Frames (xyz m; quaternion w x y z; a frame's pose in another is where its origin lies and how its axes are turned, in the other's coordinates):
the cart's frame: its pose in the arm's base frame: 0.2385 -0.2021 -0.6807 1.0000 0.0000 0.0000 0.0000
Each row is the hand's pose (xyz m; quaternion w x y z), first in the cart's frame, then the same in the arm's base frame.
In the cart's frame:
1: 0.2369 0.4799 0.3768 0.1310 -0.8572 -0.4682 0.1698
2: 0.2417 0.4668 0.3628 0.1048 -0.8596 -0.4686 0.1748
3: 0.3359 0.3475 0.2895 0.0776 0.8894 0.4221 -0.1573
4: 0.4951 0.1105 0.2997 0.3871 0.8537 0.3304 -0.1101
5: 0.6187 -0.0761 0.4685 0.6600 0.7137 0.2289 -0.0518
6: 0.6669 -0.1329 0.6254 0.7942 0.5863 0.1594 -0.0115
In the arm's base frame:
1: 0.4754 0.2778 -0.3039 0.1310 -0.8572 -0.4682 0.1698
2: 0.4802 0.2647 -0.3179 0.1048 -0.8596 -0.4686 0.1748
3: 0.5744 0.1454 -0.3912 0.0776 0.8894 0.4221 -0.1573
4: 0.7336 -0.0916 -0.3810 0.3871 0.8537 0.3304 -0.1101
5: 0.8572 -0.2782 -0.2122 0.6600 0.7137 0.2289 -0.0518
6: 0.9054 -0.3350 -0.0553 0.7942 0.5863 0.1594 -0.0115

